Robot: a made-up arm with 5 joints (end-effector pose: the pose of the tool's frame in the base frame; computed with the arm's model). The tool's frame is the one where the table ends.
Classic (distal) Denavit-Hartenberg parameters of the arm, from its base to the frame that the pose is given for. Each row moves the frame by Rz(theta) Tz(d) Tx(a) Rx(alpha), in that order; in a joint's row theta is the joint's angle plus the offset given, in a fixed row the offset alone. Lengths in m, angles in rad.
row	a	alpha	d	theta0
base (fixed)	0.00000	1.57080	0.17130	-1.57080
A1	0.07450	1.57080	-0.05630	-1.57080
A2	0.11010	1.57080	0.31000	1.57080
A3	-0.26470	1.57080	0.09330	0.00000
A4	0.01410	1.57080	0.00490	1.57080
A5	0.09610	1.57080	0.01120	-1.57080
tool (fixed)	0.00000	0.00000	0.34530	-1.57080
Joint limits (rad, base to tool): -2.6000..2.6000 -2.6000..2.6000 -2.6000..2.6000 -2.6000..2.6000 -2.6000..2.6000
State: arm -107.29 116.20 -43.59 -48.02 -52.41
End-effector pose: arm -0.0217 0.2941 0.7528 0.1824 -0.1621 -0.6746 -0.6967
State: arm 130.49 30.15 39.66 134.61 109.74
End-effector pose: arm 0.4333 -0.3425 0.1258 0.5799 0.3297 0.7395 -0.0897
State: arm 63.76 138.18 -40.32 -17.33 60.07
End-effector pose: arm 0.1341 0.3493 -0.4924 0.3582 -0.0345 0.9224 0.1405
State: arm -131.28 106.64 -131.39 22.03 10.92
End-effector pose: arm 0.3265 -0.3389 0.2890 0.5613 -0.6726 0.2837 -0.3900
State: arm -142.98 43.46 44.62 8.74 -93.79
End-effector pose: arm -0.1039 0.0758 0.0807 0.2728 -0.8562 -0.3929 0.1951
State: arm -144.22 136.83 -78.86 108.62 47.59
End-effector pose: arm 0.2405 -0.5815 0.2138 0.0991 0.9148 0.3222 0.2226
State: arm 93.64 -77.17 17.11 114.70 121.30
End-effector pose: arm 0.1465 0.3487 -0.2383 0.0150 -0.1119 0.9214 0.3719
